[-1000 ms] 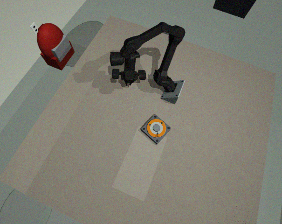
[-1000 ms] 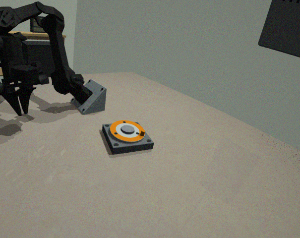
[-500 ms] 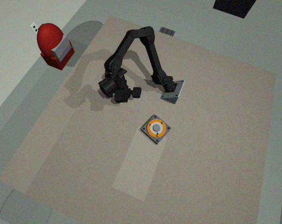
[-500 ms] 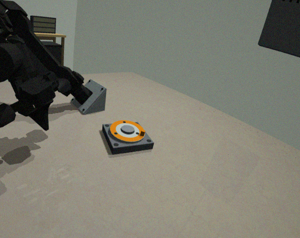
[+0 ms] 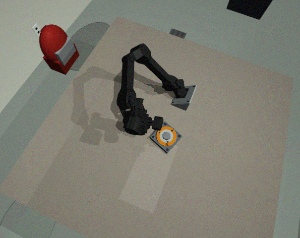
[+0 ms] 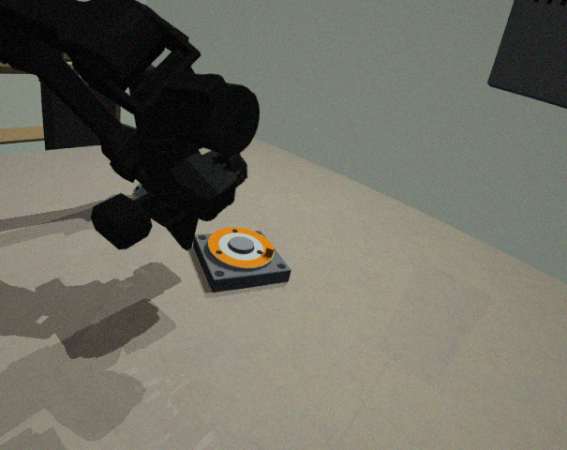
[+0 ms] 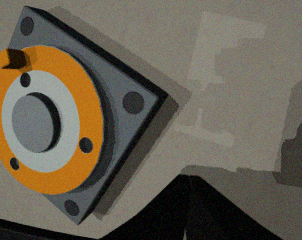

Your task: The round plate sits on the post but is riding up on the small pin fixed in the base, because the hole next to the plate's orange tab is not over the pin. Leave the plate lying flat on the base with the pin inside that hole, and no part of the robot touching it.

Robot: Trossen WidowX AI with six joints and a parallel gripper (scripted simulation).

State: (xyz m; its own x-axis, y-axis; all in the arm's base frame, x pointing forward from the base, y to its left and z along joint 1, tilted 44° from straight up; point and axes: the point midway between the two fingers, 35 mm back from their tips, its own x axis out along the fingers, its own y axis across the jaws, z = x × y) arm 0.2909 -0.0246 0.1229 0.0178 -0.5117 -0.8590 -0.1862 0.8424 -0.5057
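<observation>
The square grey base lies 110 mm to the left of my gripper tip, 50 mm below it and 20 mm behind it.
</observation>
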